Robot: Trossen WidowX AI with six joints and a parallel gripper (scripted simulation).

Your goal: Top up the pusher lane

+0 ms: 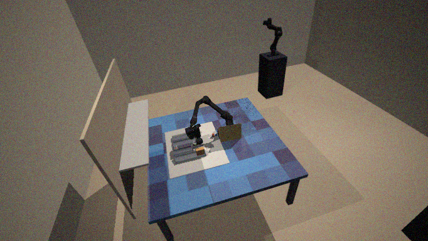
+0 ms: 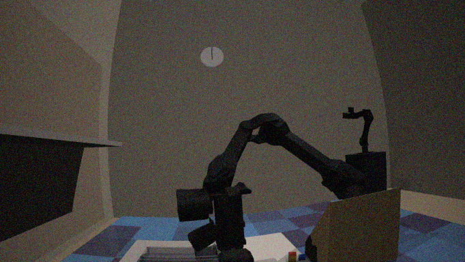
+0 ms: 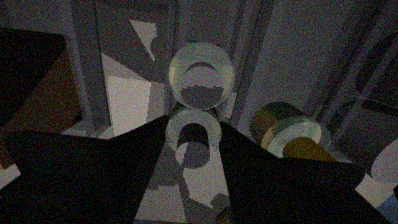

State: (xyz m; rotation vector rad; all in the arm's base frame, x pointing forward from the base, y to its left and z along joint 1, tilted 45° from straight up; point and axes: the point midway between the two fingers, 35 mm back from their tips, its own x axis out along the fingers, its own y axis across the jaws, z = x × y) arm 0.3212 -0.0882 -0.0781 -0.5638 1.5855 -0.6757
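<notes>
My gripper tip is now 14 cm short of the grey lane rack, 2 cm to the right of it and 1 cm above it.
</notes>
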